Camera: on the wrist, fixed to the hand. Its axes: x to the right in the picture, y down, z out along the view.
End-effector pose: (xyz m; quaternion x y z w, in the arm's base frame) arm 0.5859 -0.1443 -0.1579 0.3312 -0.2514 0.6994 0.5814
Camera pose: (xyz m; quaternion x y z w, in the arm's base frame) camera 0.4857 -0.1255 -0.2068 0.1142 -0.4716 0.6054 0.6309
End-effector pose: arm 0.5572 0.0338 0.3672 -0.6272 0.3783 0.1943 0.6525
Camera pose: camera 0.4648 -0.0111 0.3200 -0.7892 0.3232 0.3268 0.4075
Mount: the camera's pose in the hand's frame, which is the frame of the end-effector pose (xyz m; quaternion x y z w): -0.0143 0.0928 -0.0630 -0.3202 0.0051 0.0382 0.9466
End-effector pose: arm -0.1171 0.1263 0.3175 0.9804 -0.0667 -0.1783 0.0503
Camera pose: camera -0.1184 0.0416 0.3924 0.9103 -0.0432 -0.1832 0.3687
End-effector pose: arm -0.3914 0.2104 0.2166 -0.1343 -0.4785 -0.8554 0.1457
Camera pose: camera -0.3489 0.1117 0.2518 -0.1877 -0.1732 -0.9581 0.1300
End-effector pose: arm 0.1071 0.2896 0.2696 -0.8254 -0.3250 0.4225 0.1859
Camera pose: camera 0.1877 0.2109 0.2600 0.8554 0.4104 -0.2988 0.1028
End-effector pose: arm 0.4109 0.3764 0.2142 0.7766 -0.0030 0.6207 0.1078
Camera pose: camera 0.3341 0.2947 0.2286 0.6973 -0.2307 0.5947 0.3270
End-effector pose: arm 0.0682 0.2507 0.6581 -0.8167 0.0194 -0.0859 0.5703
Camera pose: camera 0.0500 0.1617 0.5907 -0.9545 0.0800 -0.0575 0.2815
